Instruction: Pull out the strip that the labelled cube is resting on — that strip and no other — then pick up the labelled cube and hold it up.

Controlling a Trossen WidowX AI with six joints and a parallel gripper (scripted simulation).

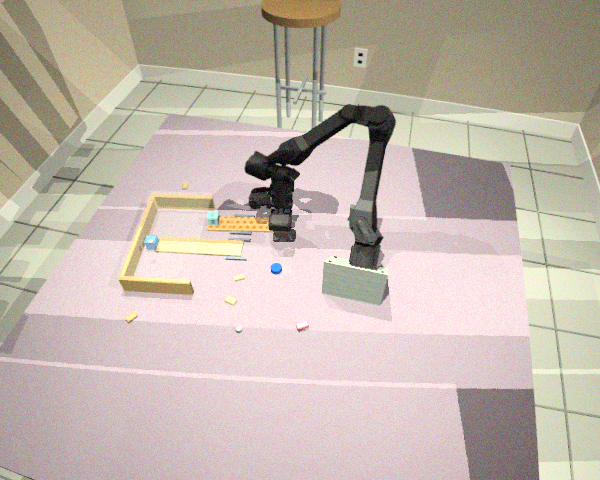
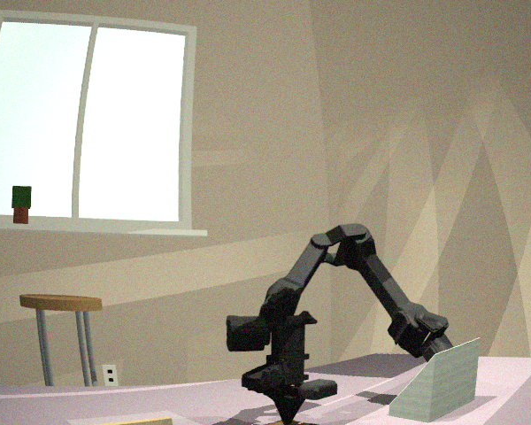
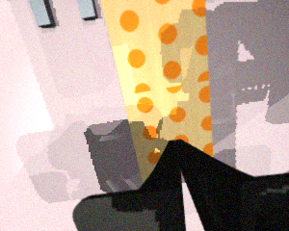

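My gripper tip is now 100 mm short of the orange strip and 20 mm to the right of it. Also, from my gripper tip: blue disc 170 mm to the left, 20 mm behind; labelled cube 200 mm ahead, 30 mm to the left, 20 mm above; pink block 330 mm to the left, 120 mm behind.
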